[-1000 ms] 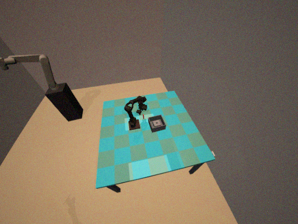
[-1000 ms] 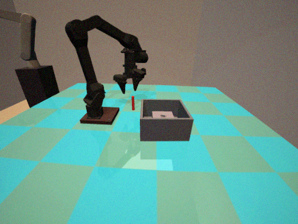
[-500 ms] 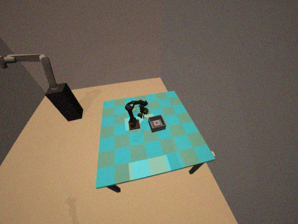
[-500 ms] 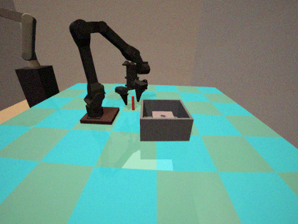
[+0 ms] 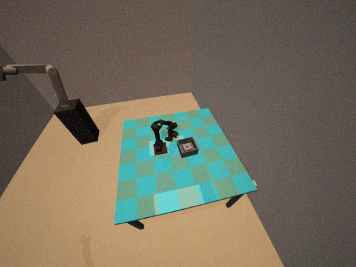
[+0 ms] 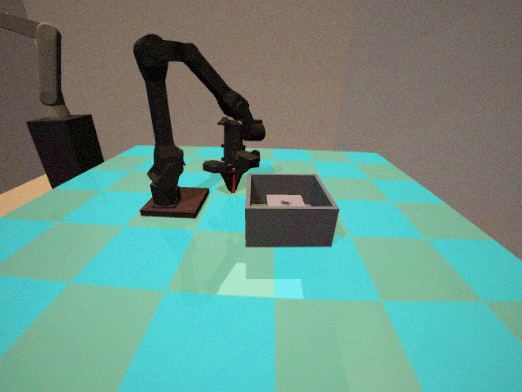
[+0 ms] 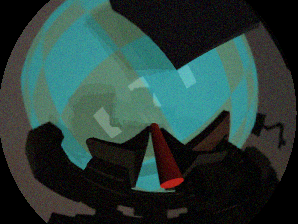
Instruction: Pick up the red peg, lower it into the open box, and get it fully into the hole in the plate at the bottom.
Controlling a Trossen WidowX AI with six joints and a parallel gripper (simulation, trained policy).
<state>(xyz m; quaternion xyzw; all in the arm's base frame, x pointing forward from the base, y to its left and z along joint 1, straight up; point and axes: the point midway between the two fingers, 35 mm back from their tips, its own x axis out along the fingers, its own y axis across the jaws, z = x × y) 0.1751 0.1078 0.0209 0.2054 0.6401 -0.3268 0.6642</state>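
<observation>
Now: the red peg 10 mm ahead of my gripper tip and 40 mm above it. The rest, counted from my gripper tip: grey box (140 mm ahead, 180 mm to the right, 20 mm above).
</observation>
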